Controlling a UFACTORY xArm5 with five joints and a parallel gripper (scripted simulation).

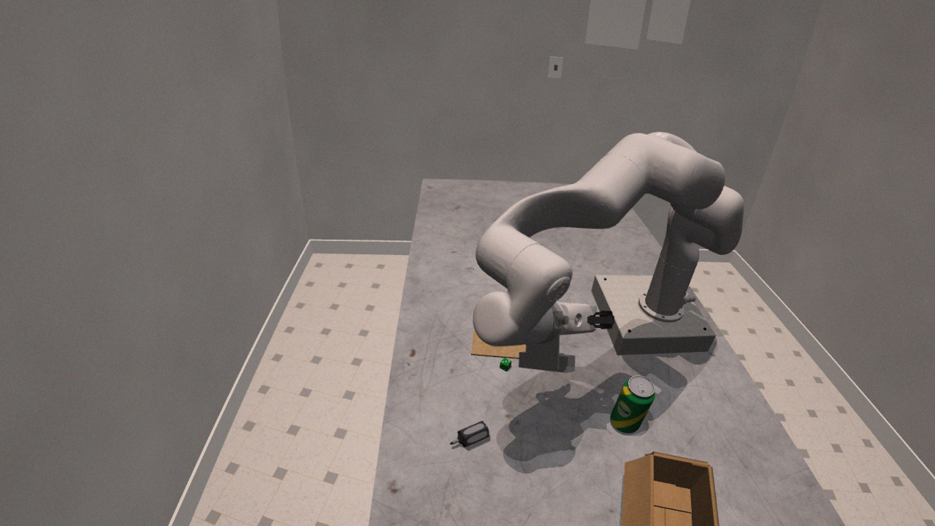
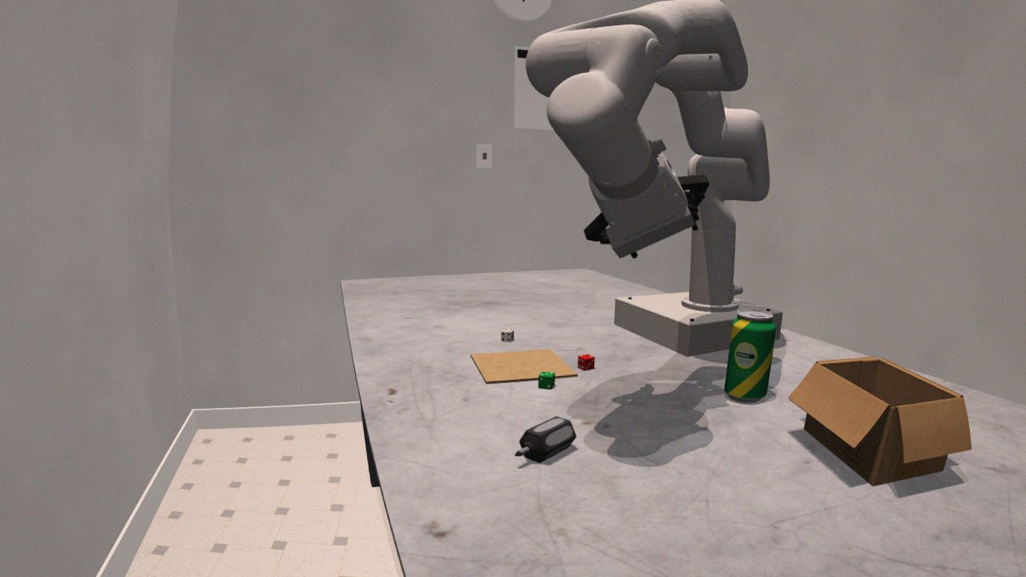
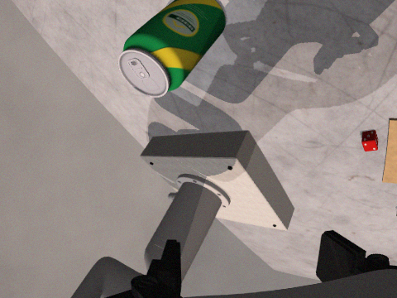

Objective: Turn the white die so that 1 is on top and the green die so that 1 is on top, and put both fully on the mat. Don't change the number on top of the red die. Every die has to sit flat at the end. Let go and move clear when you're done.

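The white die is 350 mm to the right of my hand, 220 mm below it and 30 mm ahead of it. Round my hand: yellow can: 160 mm below, 100 mm to the left, 100 mm behind; then green die: 220 mm below, 110 mm to the right, 110 mm ahead; then red die: 220 mm below, 150 mm to the right, 10 mm ahead.
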